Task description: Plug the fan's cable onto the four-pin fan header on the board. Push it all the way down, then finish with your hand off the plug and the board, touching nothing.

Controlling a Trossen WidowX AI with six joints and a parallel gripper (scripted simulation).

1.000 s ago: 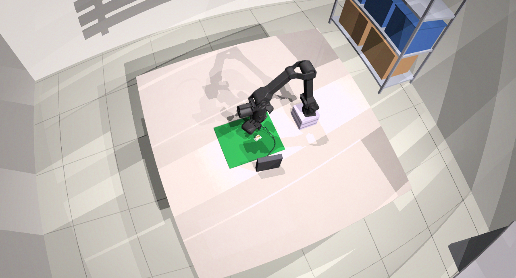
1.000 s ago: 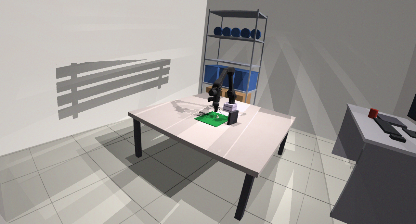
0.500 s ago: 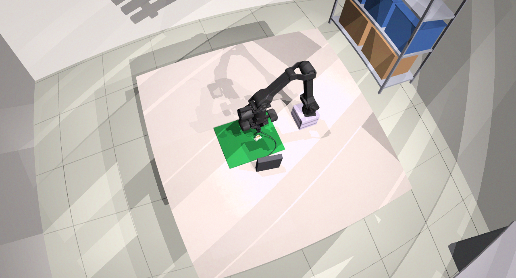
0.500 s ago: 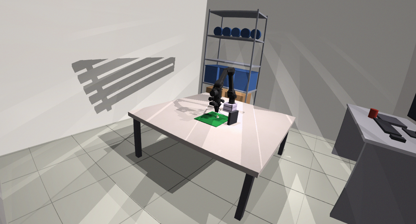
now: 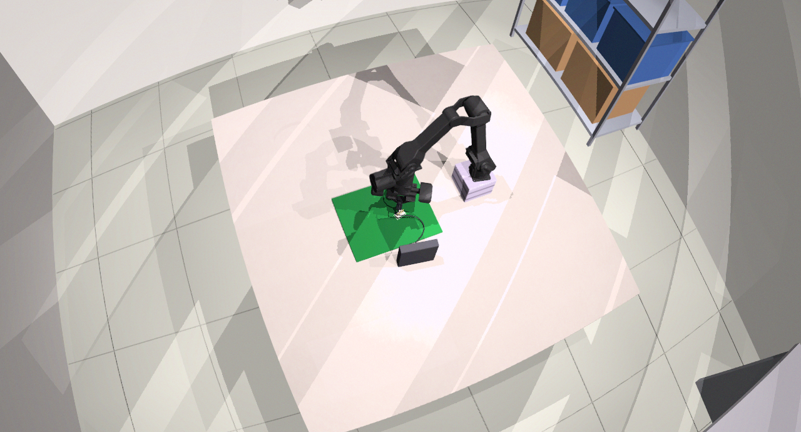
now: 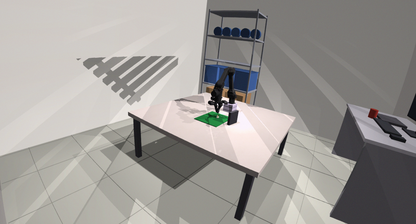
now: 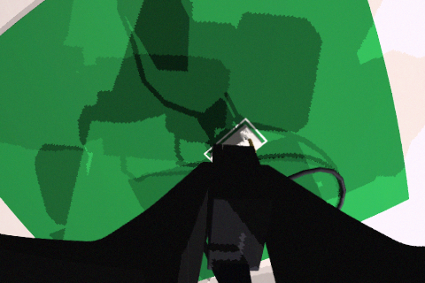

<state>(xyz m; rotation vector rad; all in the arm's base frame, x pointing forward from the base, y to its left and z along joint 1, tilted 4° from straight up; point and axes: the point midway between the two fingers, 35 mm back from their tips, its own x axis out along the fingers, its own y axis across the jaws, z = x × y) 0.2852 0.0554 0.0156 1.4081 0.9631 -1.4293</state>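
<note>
Now: the white four-pin header 60 mm below my gripper tip and 20 mm to the left of it. The rest, counted from my gripper tip: dark fan block: 170 mm to the left, 20 mm behind; then green board: 80 mm below, 40 mm ahead, 10 mm to the left; then black fan plug: 10 mm to the left, 10 mm above.
</note>
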